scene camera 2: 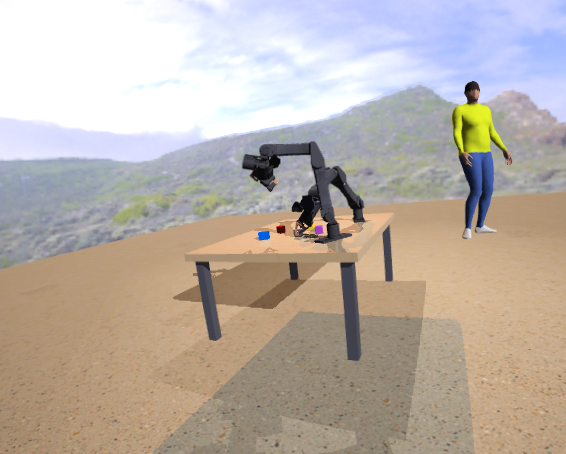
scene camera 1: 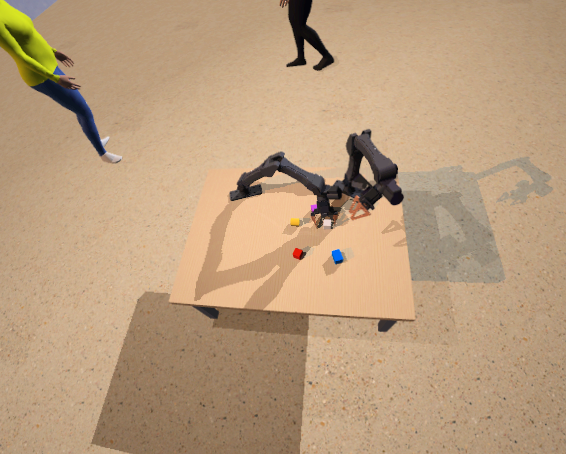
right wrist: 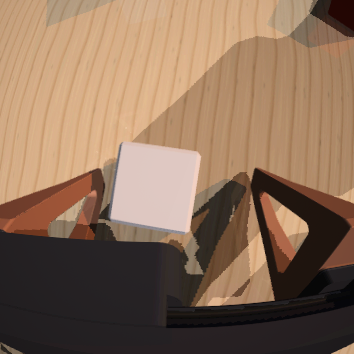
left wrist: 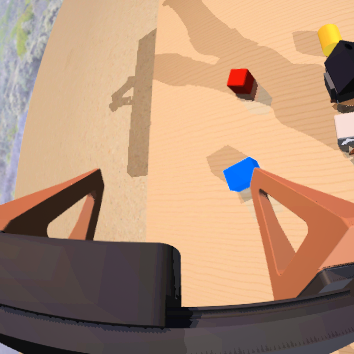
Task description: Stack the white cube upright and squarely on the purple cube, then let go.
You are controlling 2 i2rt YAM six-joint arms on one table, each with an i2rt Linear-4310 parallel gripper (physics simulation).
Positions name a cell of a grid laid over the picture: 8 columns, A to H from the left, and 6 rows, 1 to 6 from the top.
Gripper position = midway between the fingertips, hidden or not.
Note:
My left gripper (left wrist: D3) is open and holds nothing. My right gripper (right wrist: E3) is open, holding nothing. Also in view: a white cube (right wrist: D4). A blue cube (left wrist: F3) rests on the table.
The right wrist view does not show the blue cube: it is out of frame.

